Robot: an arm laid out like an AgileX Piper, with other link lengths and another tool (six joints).
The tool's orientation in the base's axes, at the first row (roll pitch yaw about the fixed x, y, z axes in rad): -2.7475, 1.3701, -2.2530
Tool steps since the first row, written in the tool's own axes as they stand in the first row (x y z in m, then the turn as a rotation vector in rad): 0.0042, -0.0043, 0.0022, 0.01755, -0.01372, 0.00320; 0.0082, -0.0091, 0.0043, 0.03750, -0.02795, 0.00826; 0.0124, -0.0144, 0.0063, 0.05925, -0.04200, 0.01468; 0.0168, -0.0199, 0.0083, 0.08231, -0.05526, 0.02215; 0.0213, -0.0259, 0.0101, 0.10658, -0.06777, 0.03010
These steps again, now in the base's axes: 0.0034, -0.0034, -0.0042, 0.00715, -0.01324, -0.01674; 0.0071, -0.0072, -0.0081, 0.01586, -0.02644, -0.03613; 0.0108, -0.0116, -0.0122, 0.02544, -0.03913, -0.05755; 0.0146, -0.0162, -0.0165, 0.03539, -0.05085, -0.08051; 0.0185, -0.0213, -0.0207, 0.04524, -0.06189, -0.10479
